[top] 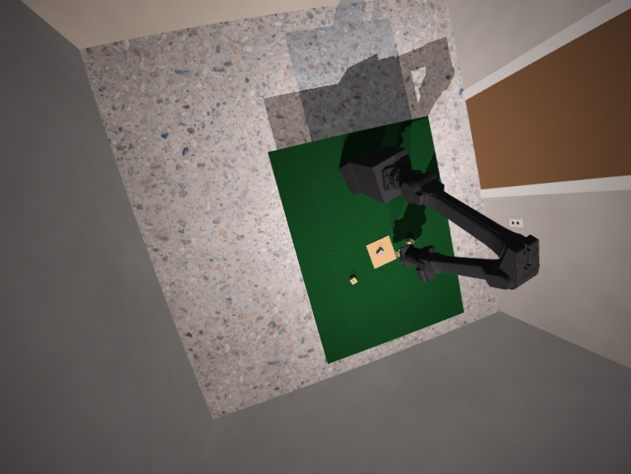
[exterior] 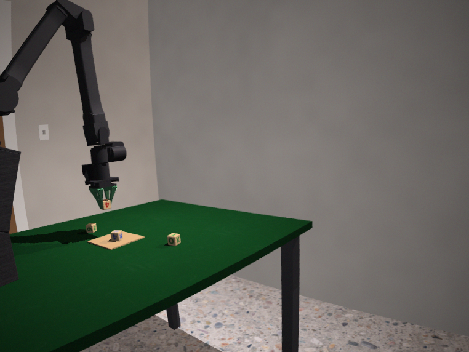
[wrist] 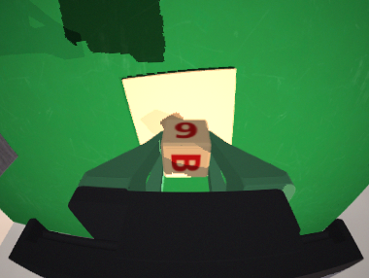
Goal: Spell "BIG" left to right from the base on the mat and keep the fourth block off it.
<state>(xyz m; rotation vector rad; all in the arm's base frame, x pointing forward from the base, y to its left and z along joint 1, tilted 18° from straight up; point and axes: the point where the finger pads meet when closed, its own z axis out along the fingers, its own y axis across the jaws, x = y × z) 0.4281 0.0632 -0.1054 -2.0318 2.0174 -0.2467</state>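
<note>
Right now the tan mat is 11 cm below my hand and 5 cm to the right of it. From my hand the other things lie so: I block 12 cm to the left, 10 cm below, 1 cm behind; then B block right at my hand.
</note>
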